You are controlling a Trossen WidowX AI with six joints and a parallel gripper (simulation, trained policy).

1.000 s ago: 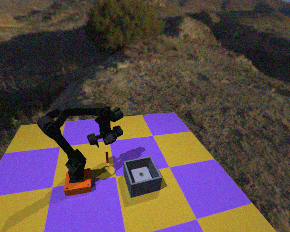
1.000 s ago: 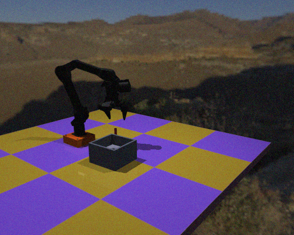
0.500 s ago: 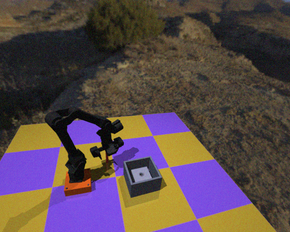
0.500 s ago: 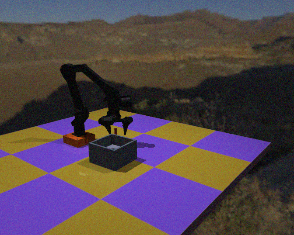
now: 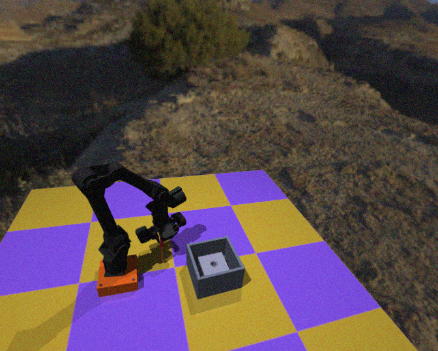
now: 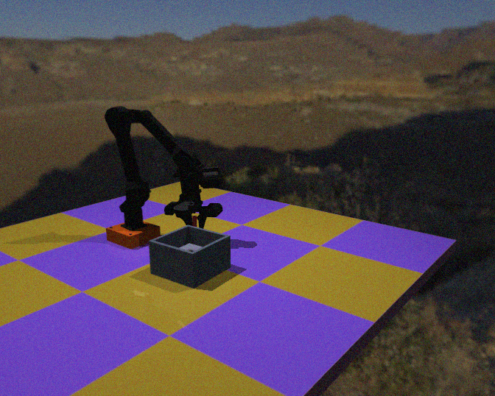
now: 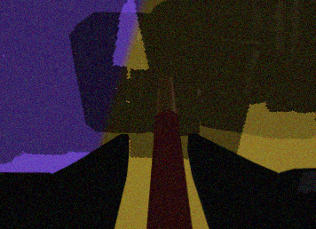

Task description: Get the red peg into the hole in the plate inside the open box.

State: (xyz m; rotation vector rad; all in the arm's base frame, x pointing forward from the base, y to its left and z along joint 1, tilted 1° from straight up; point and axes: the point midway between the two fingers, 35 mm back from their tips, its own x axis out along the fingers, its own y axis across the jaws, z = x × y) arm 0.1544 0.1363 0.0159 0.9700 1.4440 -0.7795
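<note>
My gripper tip is 18 cm short of the light grey plate, 17 cm to the left of it and 2 cm below it. From my gripper tip the other things lie so: dark grey box 18 cm ahead, 17 cm to the right; then red peg 2 cm above.
</note>
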